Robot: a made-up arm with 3 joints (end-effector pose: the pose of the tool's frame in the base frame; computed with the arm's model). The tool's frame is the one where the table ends.
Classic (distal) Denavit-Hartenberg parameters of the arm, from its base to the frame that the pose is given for. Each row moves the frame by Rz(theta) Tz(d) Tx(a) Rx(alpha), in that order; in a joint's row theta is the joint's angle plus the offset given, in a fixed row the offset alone. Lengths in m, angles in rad.
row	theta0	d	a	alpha
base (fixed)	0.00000	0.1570	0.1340	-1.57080
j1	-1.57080	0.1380	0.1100	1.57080
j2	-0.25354	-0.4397	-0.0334	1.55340
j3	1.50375	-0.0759	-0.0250	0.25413
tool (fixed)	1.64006	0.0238	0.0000	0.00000
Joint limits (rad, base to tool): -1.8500..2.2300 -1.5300..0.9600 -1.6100..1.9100
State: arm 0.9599 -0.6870 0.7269
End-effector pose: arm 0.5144 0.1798 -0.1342 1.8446 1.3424 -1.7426
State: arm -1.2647 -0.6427 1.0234
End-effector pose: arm 0.1312 0.1783 0.6300 2.1136 -0.0997 0.8961
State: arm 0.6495 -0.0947 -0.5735
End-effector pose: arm 0.5563 0.2022 -0.0545 0.3950 2.2166 -1.8150
Working (the frame after each row of the table, in the pose's form):
after base (fixed): 0.1340 0.0000 0.1570 -1.5708 0.0000 0.0000
after j1: 0.2005 0.1380 0.2446 0.0000 -0.9213 0.0000
after j2: 0.5317 0.1494 -0.0463 1.5769 -0.9861 0.4595
after j3: 0.5558 0.2255 -0.0499 1.1892 -1.5851 1.3232

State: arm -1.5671 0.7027 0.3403
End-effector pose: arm 0.0673 0.1762 0.6203 1.4486 -0.8121 -0.2796
Working (the frame after each row of the table, in the pose's form):
after base (fixed): 0.1340 0.0000 0.1570 -1.5708 0.0000 0.0000
after j1: 0.0240 0.1380 0.1574 0.0000 -3.1379 0.0000
after j2: 0.0557 0.1235 0.5970 -0.4508 -1.9886 1.9560
after j3: 0.0825 0.1944 0.6223 1.8033 0.5758 -1.4704

